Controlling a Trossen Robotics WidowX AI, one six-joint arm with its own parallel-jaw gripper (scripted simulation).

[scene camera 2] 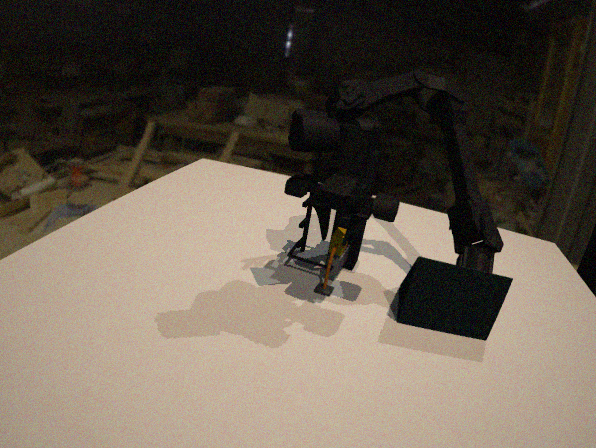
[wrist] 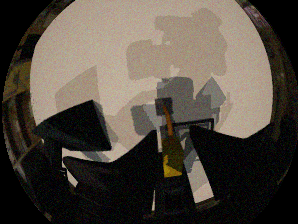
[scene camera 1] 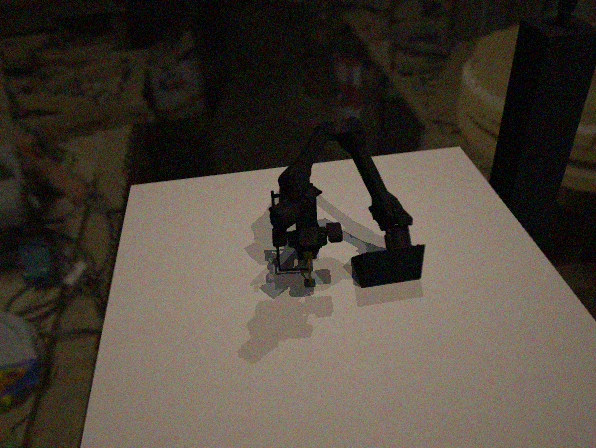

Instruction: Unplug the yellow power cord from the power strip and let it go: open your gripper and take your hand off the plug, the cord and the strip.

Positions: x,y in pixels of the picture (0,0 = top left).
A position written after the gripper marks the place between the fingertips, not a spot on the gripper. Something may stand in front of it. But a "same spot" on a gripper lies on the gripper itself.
Scene:
gripper: scene camera 2; wrist 173,132; scene camera 1
same spot on gripper: [scene camera 2: 323,214] = [scene camera 1: 299,248]

